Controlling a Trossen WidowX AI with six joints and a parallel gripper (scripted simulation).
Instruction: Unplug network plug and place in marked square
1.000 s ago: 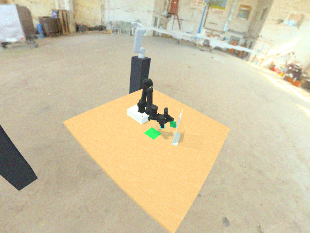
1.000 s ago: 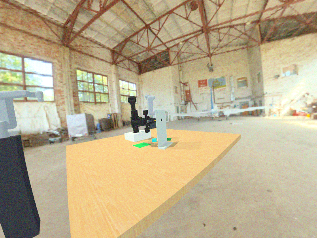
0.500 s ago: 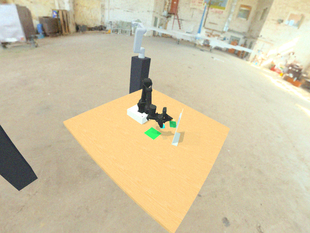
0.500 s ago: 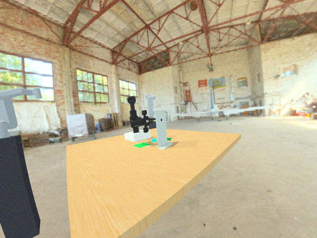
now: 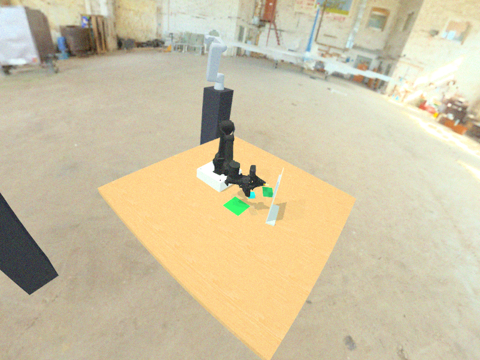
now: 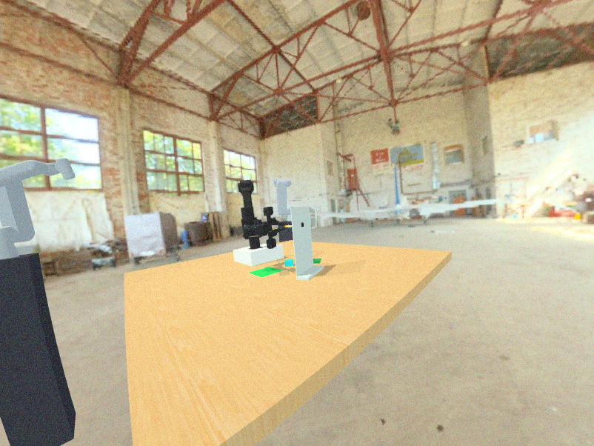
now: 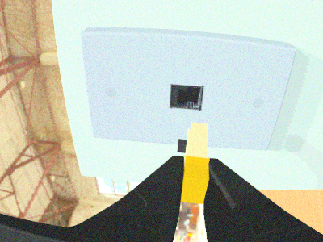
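My gripper tip is now 12 cm past the green marked square, 6 cm to the left of it and 21 cm above it. Round my gripper tip: network plug: right at my gripper tip; then white upright panel: 7 cm ahead, 2 cm to the left, 8 cm below.
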